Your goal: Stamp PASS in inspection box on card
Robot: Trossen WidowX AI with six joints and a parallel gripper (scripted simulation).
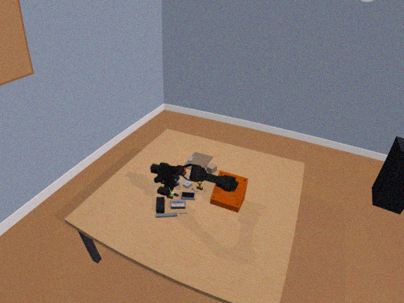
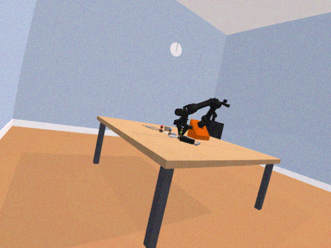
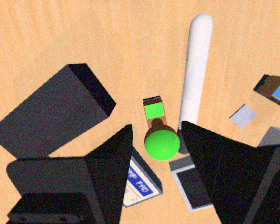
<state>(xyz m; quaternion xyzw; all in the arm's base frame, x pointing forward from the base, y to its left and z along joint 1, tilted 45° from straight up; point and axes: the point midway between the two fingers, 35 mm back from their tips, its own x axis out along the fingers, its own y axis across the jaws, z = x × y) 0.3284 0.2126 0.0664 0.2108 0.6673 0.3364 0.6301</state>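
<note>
The white marker is 40 mm to the right of my gripper tip, 20 mm below it and 10 mm ahead of it. Also, from my gripper tip: black block 100 mm to the left, 20 mm below, 10 mm behind; then ink pad 90 mm behind, 80 mm to the right, 30 mm below; then blue-knobbed stamp 120 mm to the right, 40 mm ahead, 10 mm below.
</note>
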